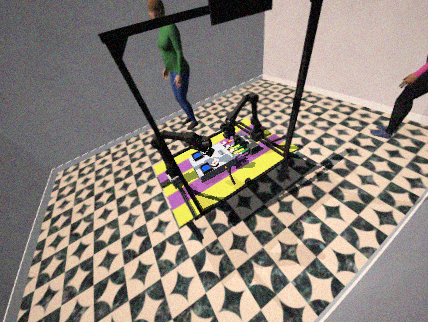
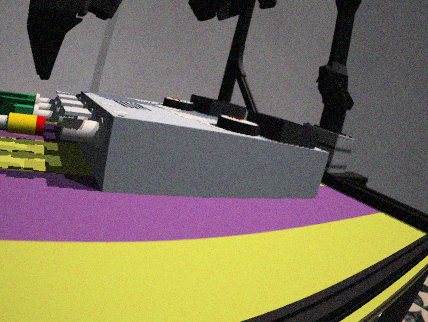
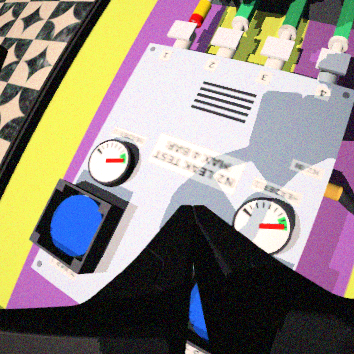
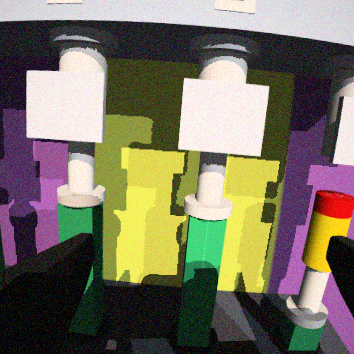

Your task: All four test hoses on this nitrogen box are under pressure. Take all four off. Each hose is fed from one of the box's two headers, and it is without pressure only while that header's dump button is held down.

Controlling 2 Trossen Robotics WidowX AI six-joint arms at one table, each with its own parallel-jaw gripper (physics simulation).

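Seen in the pictures: left gripper, fingertip midpoint: (image 1: 206, 148) (image 2: 219, 18) (image 3: 190, 216); right gripper, fingertip midpoint: (image 1: 232, 142) (image 2: 42, 77) (image 4: 212, 246); left arm's base, origin of the base link: (image 1: 173, 174) (image 2: 330, 131); right arm's base, origin of the base link: (image 1: 256, 131).
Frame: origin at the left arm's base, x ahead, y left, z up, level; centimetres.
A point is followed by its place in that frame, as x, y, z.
The grey nitrogen box (image 1: 223, 157) @[43.5, -13.5, -3.1] (image 2: 206, 163) @[42.8, 7.8, -7.0] (image 3: 225, 133) @[42.2, -8.3, -3.2] lies on the striped mat. Two gauges (image 3: 112, 161) @[35.7, 3.6, -1.6] (image 3: 265, 225) @[32.9, -14.8, -1.5] have red needles at their green marks. One blue dump button (image 3: 75, 225) @[27.2, 5.4, -1.5] (image 1: 197, 156) @[27.2, 4.6, -1.8] sits at the panel's left; the other dump button (image 3: 197, 312) @[23.2, -10.8, -1.5] (image 1: 206, 167) @[25.1, -13.1, -1.6] shows under my left fingers. My left gripper (image 3: 190, 216) @[30.5, -12.0, 15.9] (image 1: 209, 151) @[30.5, -12.0, 15.9] is shut and empty over the panel. Green hoses (image 4: 205, 239) @[62.8, -5.9, -4.7] (image 4: 78, 218) @[61.3, -12.5, -4.7] (image 3: 293, 14) @[62.8, -13.0, -4.7] and a yellow, red-tipped hose (image 4: 324, 232) @[62.9, 0.6, -4.8] (image 3: 199, 10) @[62.7, 0.9, -4.7] sit at the numbered ports. My right gripper (image 4: 212, 246) @[61.2, -5.8, -0.8] (image 1: 229, 130) is open around the middle green hose.
White tags (image 4: 223, 116) @[56.6, -4.9, -3.4] (image 4: 64, 105) @[55.6, -11.8, -3.4] hang on the couplings. A black frame post (image 1: 299, 89) @[84.4, -47.8, 48.4] stands at the mat's right. A person in a green top (image 1: 174, 57) walks behind the table. A dark tray (image 1: 251, 145) @[71.3, -21.0, -3.1] lies beyond the hoses.
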